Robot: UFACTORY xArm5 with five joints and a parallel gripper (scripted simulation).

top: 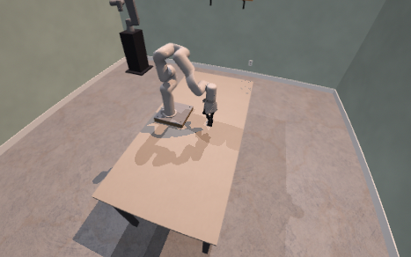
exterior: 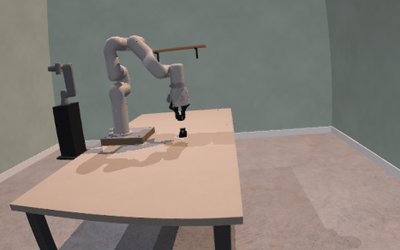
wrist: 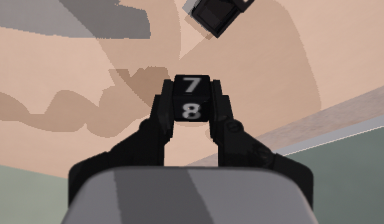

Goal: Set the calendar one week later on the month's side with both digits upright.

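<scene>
My hand is 12 cm above the black calendar tray, 6 cm to the right of it and 1 cm past it. Round my hand: black cube 1 cm below.
</scene>
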